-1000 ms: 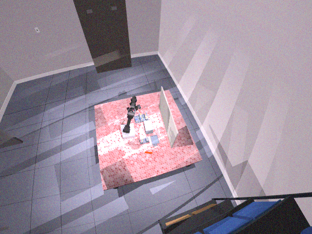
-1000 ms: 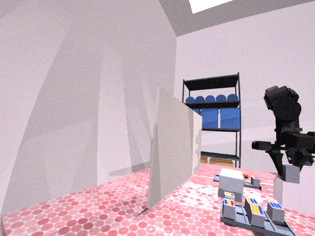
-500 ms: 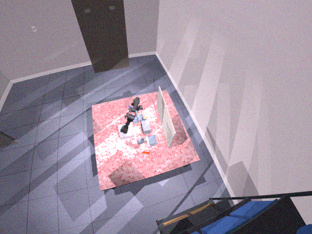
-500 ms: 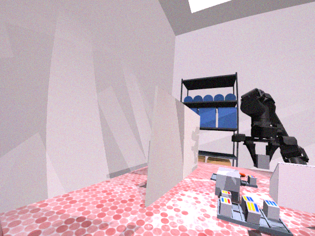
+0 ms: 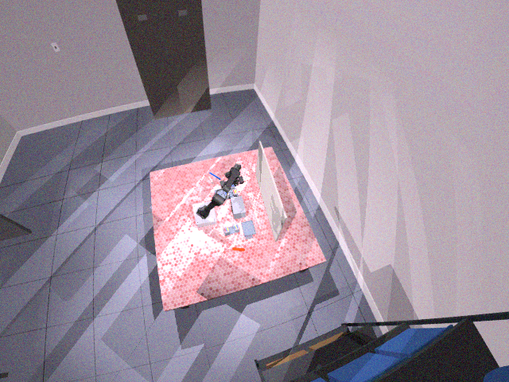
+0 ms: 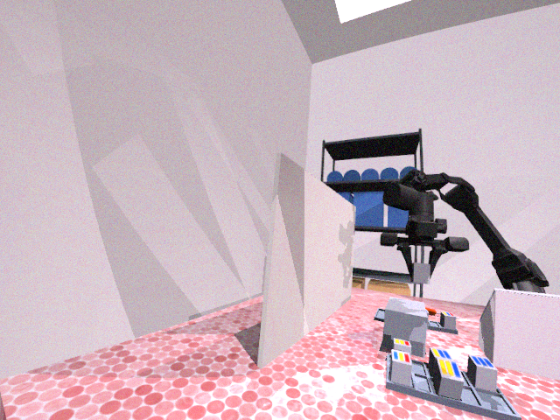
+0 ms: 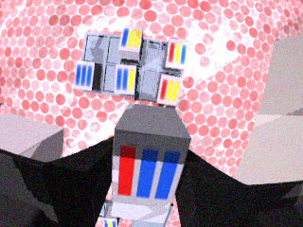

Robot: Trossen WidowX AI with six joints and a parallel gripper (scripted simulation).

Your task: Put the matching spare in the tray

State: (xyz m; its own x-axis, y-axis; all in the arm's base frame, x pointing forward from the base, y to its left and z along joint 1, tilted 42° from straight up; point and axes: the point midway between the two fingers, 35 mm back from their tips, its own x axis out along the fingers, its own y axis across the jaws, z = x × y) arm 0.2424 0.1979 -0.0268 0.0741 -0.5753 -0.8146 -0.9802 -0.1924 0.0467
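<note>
My gripper tip is 11 cm short of the grey-blue tray, 30 cm to the left of it and 19 cm above it. The rest, counted from my gripper tip: tall white panel (28 cm ahead, 9 cm to the right, 3 cm above); mounted unit (4 cm ahead, 11 cm to the right, 14 cm below); grey rack (5 cm behind, 6 cm to the left, 19 cm below).
</note>
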